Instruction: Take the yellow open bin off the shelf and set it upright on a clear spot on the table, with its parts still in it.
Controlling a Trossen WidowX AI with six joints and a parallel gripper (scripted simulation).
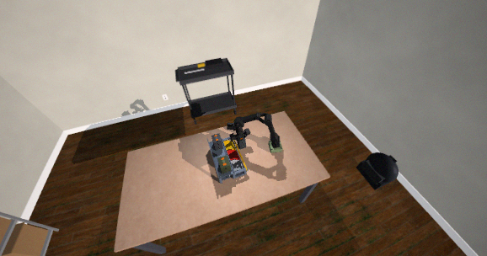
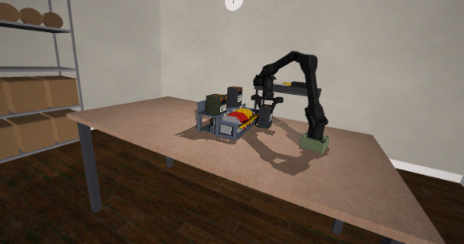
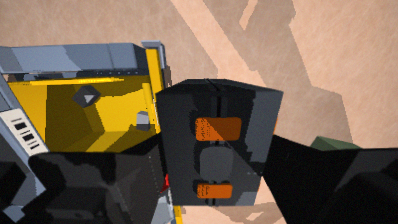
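My gripper is now 60 mm above the black box. Also, from my hand: yellow bar 50 mm ahead, 120 mm to the left, 70 mm below; yellow open bin 140 mm ahead, 10 mm to the left, 80 mm below; red bin 130 mm ahead, 120 mm to the left, 80 mm below.
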